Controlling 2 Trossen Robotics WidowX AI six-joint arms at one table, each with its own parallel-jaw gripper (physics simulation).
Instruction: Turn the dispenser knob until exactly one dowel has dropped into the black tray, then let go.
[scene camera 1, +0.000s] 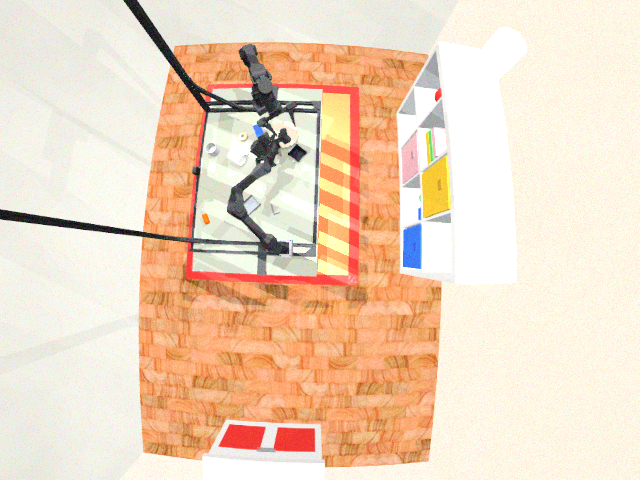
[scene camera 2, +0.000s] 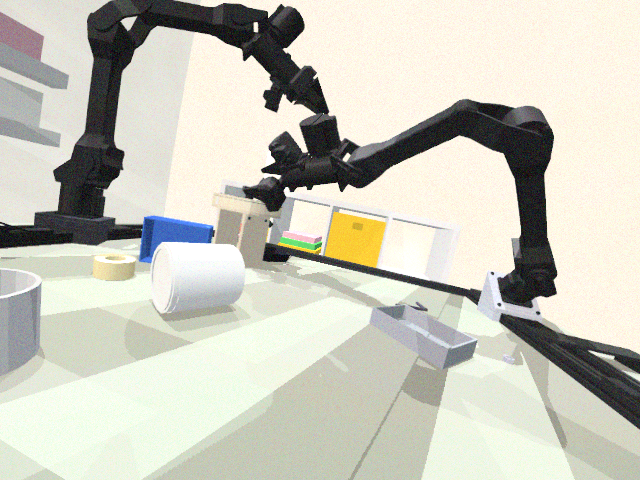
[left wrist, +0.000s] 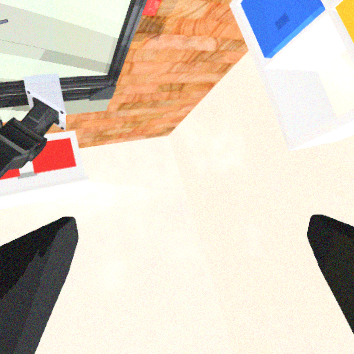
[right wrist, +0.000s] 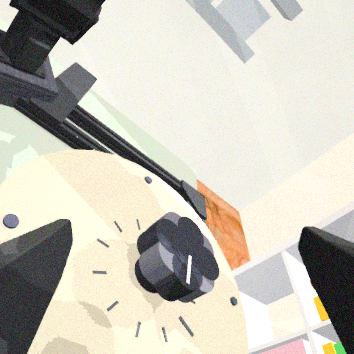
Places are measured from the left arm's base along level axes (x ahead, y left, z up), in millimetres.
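Pixels of known places: left gripper, fingertip midpoint: (scene camera 1: 286, 132) (left wrist: 193, 226); right gripper, fingertip midpoint: (scene camera 1: 279, 131) (scene camera 2: 253, 180) (right wrist: 188, 234); left arm's base, origin of the base link: (scene camera 1: 261, 102) (scene camera 2: 79, 215) (right wrist: 19, 55); right arm's base, origin of the base link: (scene camera 1: 285, 248) (scene camera 2: 513, 292) (left wrist: 46, 110).
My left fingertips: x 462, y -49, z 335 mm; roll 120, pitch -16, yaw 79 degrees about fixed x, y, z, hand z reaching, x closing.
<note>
For each thing: its top centre in the pictures, then the offset to it from my left fingertips. "*": a spot on its surface instead.
- beige dispenser, surface spot: (right wrist: 50, 185) * dy -7, dx -184, dz -237 mm
- black tray, middle of its top: (scene camera 2: 271, 250) (scene camera 1: 297, 152) dy +61, dx -48, dz -358 mm
- blue box, middle of its top: (scene camera 2: 181, 221) (scene camera 1: 259, 132) dy -69, dx -263, dz -302 mm
- tape roll, middle of its top: (scene camera 2: 115, 258) (scene camera 1: 242, 136) dy -163, dx -335, dz -357 mm
- white cylinder, surface spot: (scene camera 2: 199, 279) * dy -301, dx -220, dz -332 mm
- grey open box, middle of its top: (scene camera 2: 422, 322) (scene camera 1: 248, 205) dy -354, dx +70, dz -357 mm
- grey cup, middle of its top: (scene camera 1: 210, 147) dy -365, dx -365, dz -327 mm
- orange piece, middle of its top: (scene camera 1: 203, 215) dy -612, dx -29, dz -352 mm
The beige dispenser (scene camera 2: 253, 238) (right wrist: 50, 185) stands at the table's far side in scene camera 2. Its dark, lobed knob (right wrist: 175, 260) is on the round top among tick marks; the knob's white line points to the picture's bottom. The black tray (scene camera 1: 297, 152) (scene camera 2: 275, 253) lies beside the dispenser; I can make out no dowel in it. My right gripper (right wrist: 188, 234) (scene camera 2: 250, 193) is open over the dispenser top, its fingers wide apart on either side of the knob. My left gripper (left wrist: 193, 226) (scene camera 2: 325, 111) is open and empty, higher up, facing away from the dispenser.
A blue box (scene camera 1: 257, 130) (scene camera 2: 178, 237), a tape roll (scene camera 1: 243, 136) (scene camera 2: 113, 266) and a white cylinder (scene camera 2: 199, 279) are near the dispenser. A grey open box (scene camera 1: 251, 205) (scene camera 2: 423, 335) lies by the right arm. A grey cup (scene camera 1: 211, 149) and an orange piece (scene camera 1: 205, 218) are at the left edge.
</note>
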